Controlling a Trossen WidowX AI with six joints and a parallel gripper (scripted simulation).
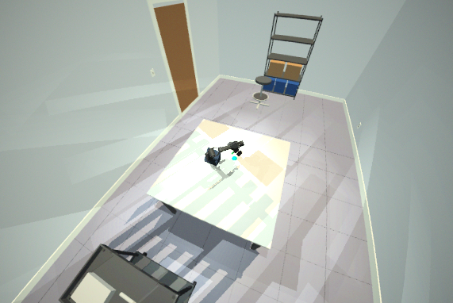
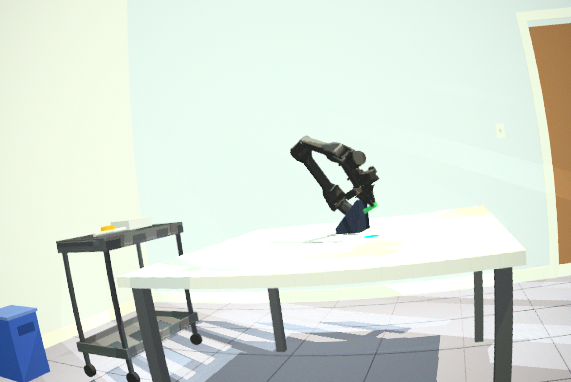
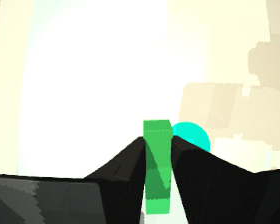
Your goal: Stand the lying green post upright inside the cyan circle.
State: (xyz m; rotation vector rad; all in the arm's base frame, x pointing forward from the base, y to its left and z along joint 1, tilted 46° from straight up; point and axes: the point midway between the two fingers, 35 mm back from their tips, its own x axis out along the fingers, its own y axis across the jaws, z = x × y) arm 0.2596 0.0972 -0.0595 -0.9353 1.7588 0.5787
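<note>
My gripper tip is 2 cm to the left of the cyan circle and 12 cm above it. From my gripper tip the other things lie so: green post (1 cm behind, 2 cm to the right, 1 cm below).
</note>
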